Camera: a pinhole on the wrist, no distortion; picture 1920 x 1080 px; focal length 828.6 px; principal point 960.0 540.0 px. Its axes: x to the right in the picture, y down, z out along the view. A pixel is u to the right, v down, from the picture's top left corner.
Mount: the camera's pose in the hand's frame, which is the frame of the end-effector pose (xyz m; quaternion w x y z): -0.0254 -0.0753 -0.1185 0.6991 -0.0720 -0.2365 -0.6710
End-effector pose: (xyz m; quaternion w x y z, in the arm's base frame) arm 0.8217 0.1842 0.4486 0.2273 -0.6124 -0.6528 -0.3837
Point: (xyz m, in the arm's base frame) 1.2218 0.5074 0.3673
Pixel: 700 891
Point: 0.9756 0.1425 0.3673
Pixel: 565 442
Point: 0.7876 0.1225 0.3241
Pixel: 1204 169
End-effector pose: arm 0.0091 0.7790 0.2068 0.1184 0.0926 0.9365 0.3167
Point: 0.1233 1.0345 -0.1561
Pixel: 1259 807
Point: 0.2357 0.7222 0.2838
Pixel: outside the picture
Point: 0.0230 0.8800 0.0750
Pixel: 1123 931
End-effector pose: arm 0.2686 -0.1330 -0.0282 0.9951 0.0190 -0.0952 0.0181
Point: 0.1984 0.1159 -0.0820
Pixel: outside the picture
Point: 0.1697 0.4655 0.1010
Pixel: 111 682
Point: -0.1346 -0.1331 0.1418
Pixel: 1094 82
